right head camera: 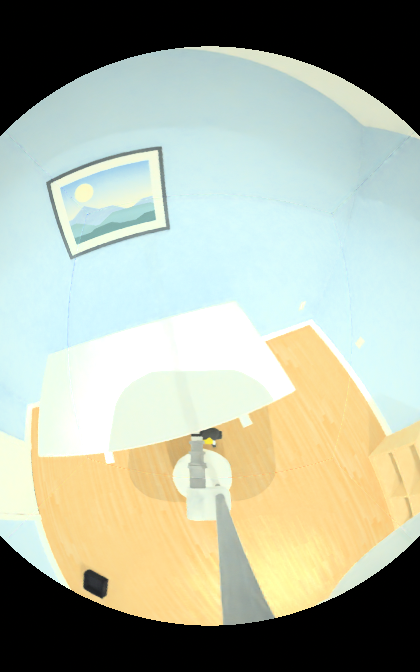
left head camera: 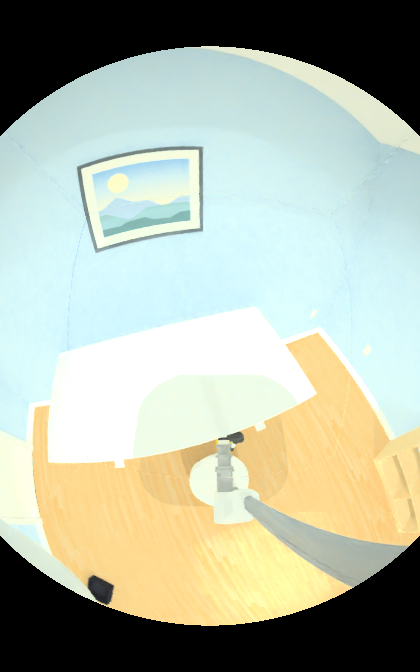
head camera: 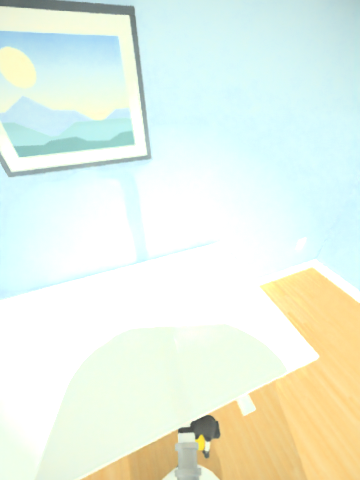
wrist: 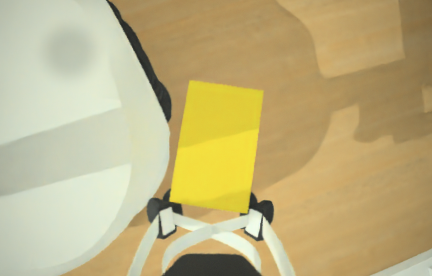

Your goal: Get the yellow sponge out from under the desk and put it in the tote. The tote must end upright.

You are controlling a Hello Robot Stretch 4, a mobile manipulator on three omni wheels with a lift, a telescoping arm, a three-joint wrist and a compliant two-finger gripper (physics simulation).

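Frame: origin at the robot's base, x down, y left, z ahead, level; millimetres.
Where they show: gripper, fingertip midpoint: (left head camera: pixel 230 443) (wrist: pixel 209 205).
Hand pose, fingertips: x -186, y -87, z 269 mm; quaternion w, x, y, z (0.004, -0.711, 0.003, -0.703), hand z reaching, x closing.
Note:
After its pixels a point has its place.
The yellow sponge (wrist: pixel 217 145) {x -229, y -29, z 275 mm} (right head camera: pixel 208 441) (head camera: pixel 200 443) {x -233, y -62, z 256 mm} is held at its near end between the two fingertips of my gripper (wrist: pixel 209 205) {x -186, y -87, z 269 mm}, which is shut on it. The sponge sticks out ahead of the fingers, above the wood floor. In the head view, sponge and gripper are beside the front edge of the white desk (head camera: pixel 225 295) {x -693, y -226, z 708 mm} (left head camera: pixel 150 360) {x -692, y 399, z 648 mm} (right head camera: pixel 140 350), partly hidden by the arm. A small black box (left head camera: pixel 101 589) (right head camera: pixel 95 583), which may be the tote, stands on the floor at the lower left; I cannot see into it.
My round white base (wrist: pixel 65 125) {x -187, y -10, z 122 mm} (left head camera: pixel 200 480) {x -187, y 126, z -2 mm} (right head camera: pixel 180 475) is close to the left of the sponge in the wrist view. Desk legs (head camera: pixel 246 405) (left head camera: pixel 119 463) (right head camera: pixel 109 457) show under the front edge. A wooden shelf unit (left head camera: pixel 387 482) {x -47, y -1698, z -548 mm} (right head camera: pixel 381 475) stands at the right.

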